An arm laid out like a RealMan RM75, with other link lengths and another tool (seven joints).
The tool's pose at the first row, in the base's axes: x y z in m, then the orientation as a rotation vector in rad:
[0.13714, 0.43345, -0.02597, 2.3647, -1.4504, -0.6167]
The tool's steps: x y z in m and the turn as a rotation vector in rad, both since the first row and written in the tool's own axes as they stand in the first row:
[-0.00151, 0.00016, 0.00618, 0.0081, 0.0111, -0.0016]
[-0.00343, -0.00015, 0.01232, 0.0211, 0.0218, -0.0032]
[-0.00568, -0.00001, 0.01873, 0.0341, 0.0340, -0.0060]
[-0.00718, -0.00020, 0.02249, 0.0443, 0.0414, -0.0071]
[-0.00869, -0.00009, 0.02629, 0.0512, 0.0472, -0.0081]
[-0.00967, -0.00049, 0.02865, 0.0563, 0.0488, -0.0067]
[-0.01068, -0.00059, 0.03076, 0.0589, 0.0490, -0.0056]
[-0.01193, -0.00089, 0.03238, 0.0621, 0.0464, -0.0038]
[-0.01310, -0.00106, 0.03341, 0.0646, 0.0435, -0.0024]
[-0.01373, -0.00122, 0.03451, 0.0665, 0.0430, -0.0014]
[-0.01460, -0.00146, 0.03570, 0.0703, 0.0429, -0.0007]
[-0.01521, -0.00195, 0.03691, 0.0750, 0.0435, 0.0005]
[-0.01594, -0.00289, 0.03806, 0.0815, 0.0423, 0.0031]
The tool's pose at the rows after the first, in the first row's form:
[0.13330, 0.43455, -0.03093, 2.3719, -1.4492, -0.5983]
[0.12968, 0.43623, -0.03598, 2.3827, -1.4511, -0.5774]
[0.12545, 0.43799, -0.04099, 2.3944, -1.4511, -0.5548]
[0.12310, 0.43931, -0.04403, 2.4026, -1.4531, -0.5395]
[0.12050, 0.44050, -0.04695, 2.4083, -1.4538, -0.5281]
[0.11923, 0.44148, -0.04897, 2.4108, -1.4579, -0.5226]
[0.11784, 0.44237, -0.05064, 2.4117, -1.4606, -0.5205]
[0.11675, 0.44357, -0.05192, 2.4127, -1.4658, -0.5214]
[0.11590, 0.44467, -0.05265, 2.4135, -1.4702, -0.5232]
[0.11522, 0.44527, -0.05355, 2.4141, -1.4727, -0.5224]
[0.11445, 0.44612, -0.05451, 2.4163, -1.4759, -0.5200]
[0.11398, 0.44685, -0.05566, 2.4187, -1.4800, -0.5160]
[0.11383, 0.44789, -0.05694, 2.4213, -1.4875, -0.5128]

